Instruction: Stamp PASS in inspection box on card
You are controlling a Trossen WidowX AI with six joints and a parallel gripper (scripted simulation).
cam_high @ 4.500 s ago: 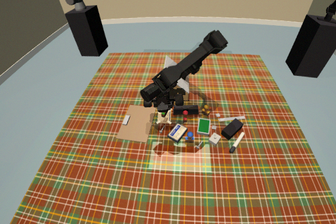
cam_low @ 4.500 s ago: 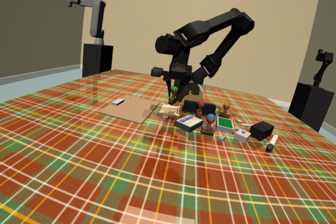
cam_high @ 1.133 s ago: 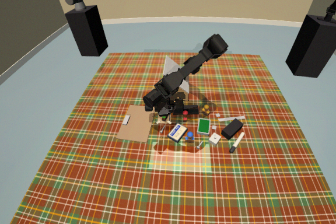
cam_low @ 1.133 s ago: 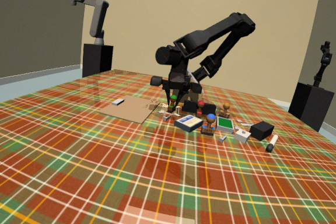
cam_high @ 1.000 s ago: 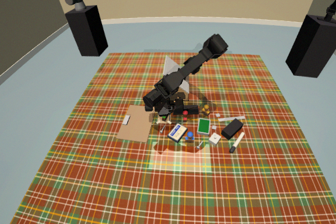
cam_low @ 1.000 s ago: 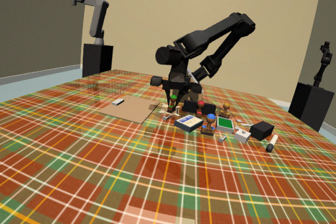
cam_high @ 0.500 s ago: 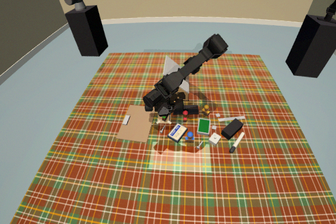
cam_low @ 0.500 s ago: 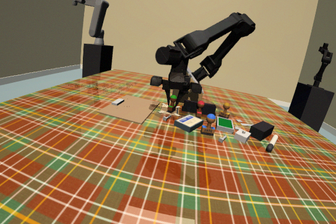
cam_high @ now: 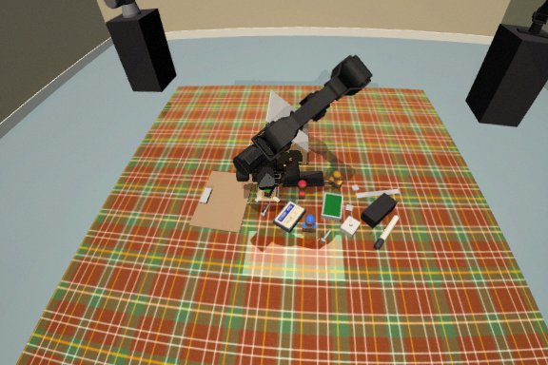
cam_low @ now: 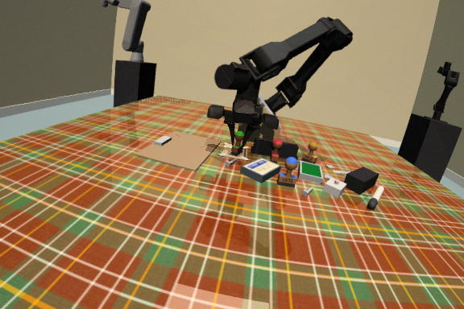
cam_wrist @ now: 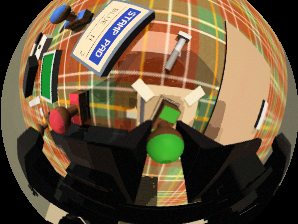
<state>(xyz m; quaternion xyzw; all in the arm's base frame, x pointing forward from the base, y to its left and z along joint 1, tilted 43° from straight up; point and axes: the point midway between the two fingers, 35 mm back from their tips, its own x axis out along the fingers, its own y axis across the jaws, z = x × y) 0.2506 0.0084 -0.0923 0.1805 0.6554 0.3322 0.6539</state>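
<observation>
My gripper tip is 2 cm past the white card, 1 cm to the left of it and 2 cm above it. Also, from my gripper tip: blue-topped pad box: 9 cm ahead, 8 cm to the left, 1 cm below; red stamp: 1 cm behind, 11 cm to the left; green stamp: right at my gripper tip.
</observation>
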